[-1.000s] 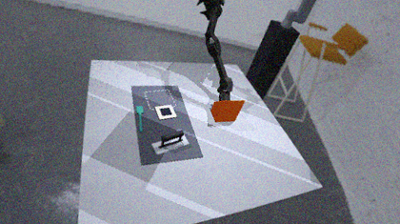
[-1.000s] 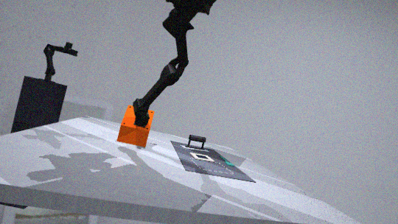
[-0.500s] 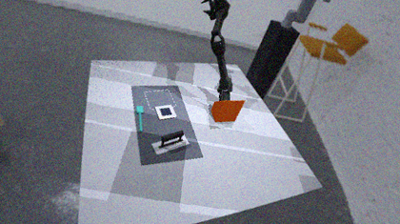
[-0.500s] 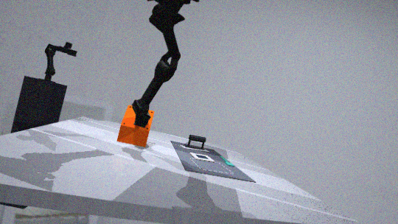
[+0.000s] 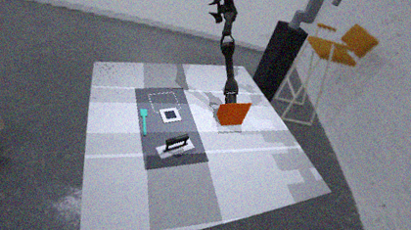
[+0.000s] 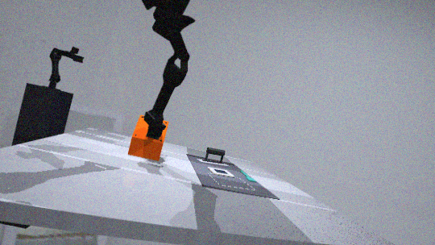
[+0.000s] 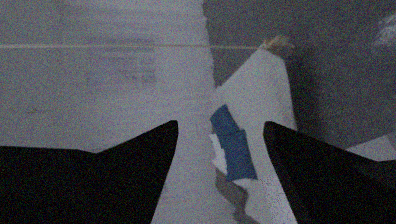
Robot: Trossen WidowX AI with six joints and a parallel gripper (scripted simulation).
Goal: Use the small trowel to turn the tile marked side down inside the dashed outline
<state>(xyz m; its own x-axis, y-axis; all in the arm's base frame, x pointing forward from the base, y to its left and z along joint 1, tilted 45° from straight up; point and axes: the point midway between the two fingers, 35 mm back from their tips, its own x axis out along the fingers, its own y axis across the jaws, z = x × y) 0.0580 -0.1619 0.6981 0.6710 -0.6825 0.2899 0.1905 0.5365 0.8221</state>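
The teal trowel lies 670 mm to the left of my gripper tip, 480 mm below it and 430 mm ahead of it. From my gripper tip the other things lie so: tile: 630 mm to the left, 480 mm below, 270 mm ahead; dark mat: 670 mm to the left, 500 mm below, 290 mm ahead.
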